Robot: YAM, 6 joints.
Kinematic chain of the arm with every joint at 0, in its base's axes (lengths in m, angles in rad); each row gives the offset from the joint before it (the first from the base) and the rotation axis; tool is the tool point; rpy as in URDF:
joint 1: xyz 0 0 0.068 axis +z
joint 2: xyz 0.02 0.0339 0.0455 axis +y
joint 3: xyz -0.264 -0.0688 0 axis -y
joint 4: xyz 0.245 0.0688 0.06 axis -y
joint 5: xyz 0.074 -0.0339 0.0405 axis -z
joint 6: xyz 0.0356 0 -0.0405 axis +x
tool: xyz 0 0 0 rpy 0 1.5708 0
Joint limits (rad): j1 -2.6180..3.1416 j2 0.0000..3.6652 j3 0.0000..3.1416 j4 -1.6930..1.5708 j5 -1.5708..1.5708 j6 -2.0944..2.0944
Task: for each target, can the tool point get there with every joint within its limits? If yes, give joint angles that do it. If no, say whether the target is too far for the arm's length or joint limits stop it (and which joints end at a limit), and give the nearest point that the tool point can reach.
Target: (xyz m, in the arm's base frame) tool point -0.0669 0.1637 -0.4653
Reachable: no: joint limits stop it (at a limit: joint 2) | nearest point -0.0723 0.1770 -0.3758 | short by 0.091 m
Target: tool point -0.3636 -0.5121 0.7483
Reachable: no: too far | nearest point -0.2622 -0.3693 0.5655 | short by 0.253 m
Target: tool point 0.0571 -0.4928 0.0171
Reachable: yes | joints -1.3908 2.7842 2.1390 -0.9719 1.1223 0.9463
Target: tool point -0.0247 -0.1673 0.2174
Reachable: yes | joints -1.7546 0.6686 0.2463 0.2934 -0.1780 0.7751
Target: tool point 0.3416 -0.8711 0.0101
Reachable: no: too far | nearest point 0.2343 -0.5976 0.0433 | short by 0.296 m
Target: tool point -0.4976 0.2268 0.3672
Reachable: yes | joints 2.6629 2.4368 2.2797 0.8545 -0.9000 -1.4040
